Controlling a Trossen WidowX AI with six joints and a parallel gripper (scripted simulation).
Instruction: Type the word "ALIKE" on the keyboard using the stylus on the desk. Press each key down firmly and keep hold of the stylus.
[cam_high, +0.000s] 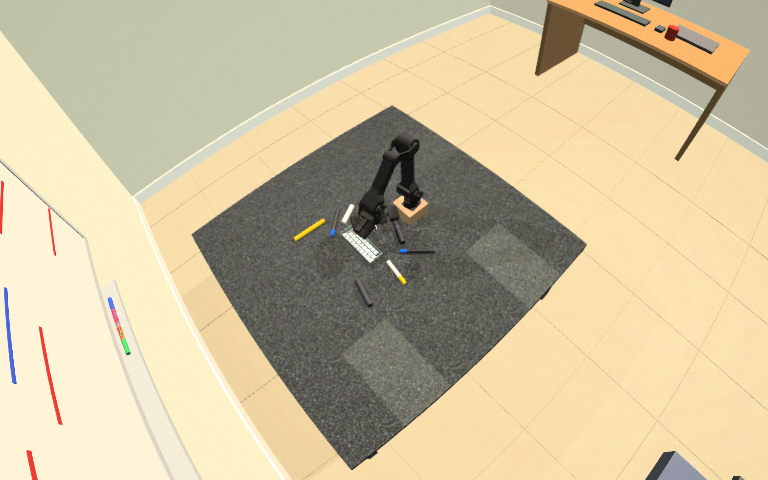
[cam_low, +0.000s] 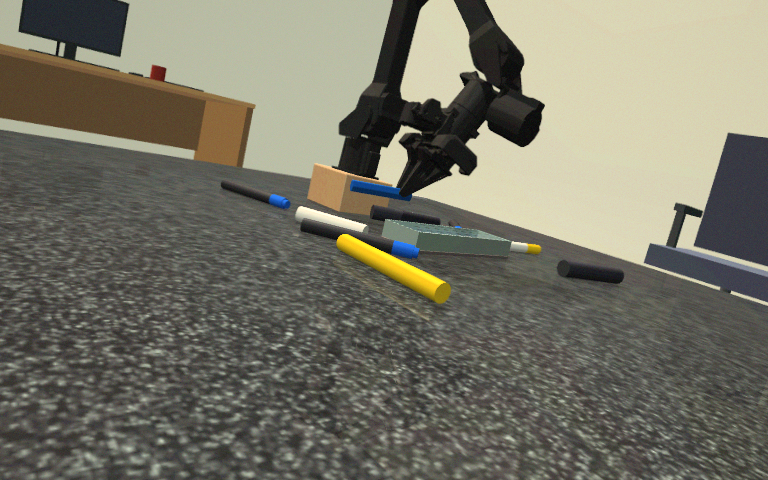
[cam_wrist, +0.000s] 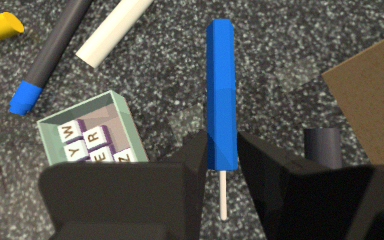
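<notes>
The keyboard lies 100 mm ahead of my gripper tip, 10 mm to the left of it and 40 mm below it. From my gripper tip the other things lie so: white stick 10 mm ahead, 140 mm to the right, 50 mm below; then blue stylus right at my gripper tip; then white-and-yellow marker 120 mm ahead, 210 mm to the left, 50 mm below.
</notes>
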